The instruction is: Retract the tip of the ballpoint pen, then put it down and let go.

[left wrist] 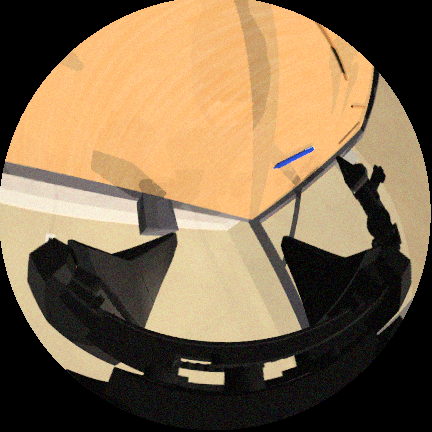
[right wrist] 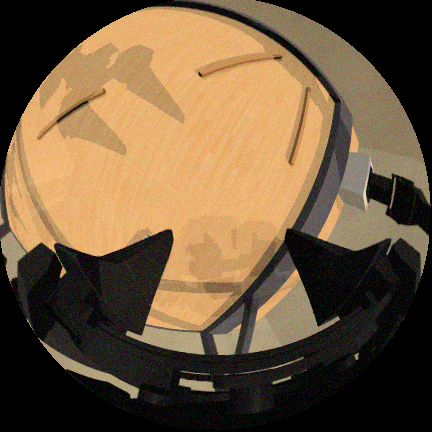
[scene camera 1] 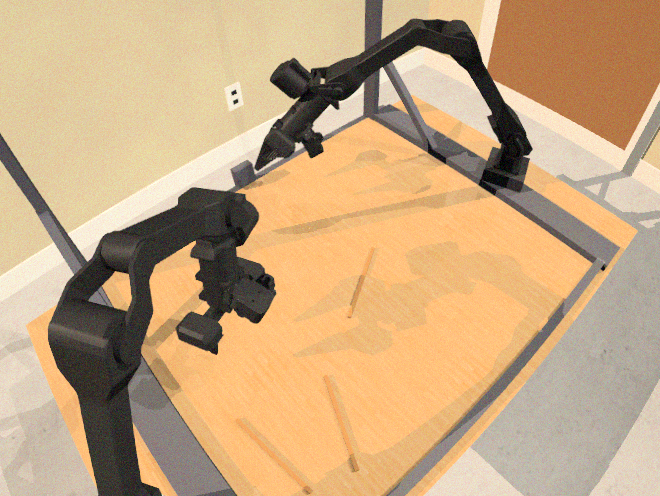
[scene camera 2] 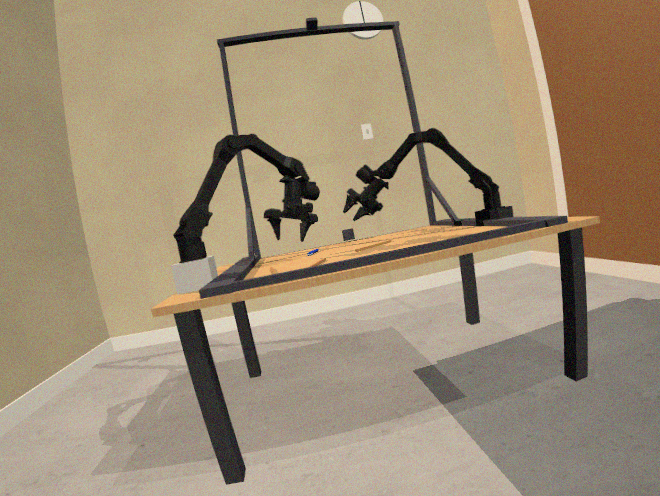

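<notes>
A blue ballpoint pen lies on the wooden table, its white end toward the upper right in the left wrist view. In scene camera 1 it does not show. In the right wrist view it is mostly hidden behind the finger at the left. Its writing tip is too small to judge. My right gripper is open and empty, pointing down above the table near the pen. My left gripper is open and empty, raised over the table's back edge, away from the pen.
Three thin wood-coloured sticks lie apart on the table. Dark frame bars border the tabletop. A dark block stands at the back edge. A light grey box sits at the right arm's base.
</notes>
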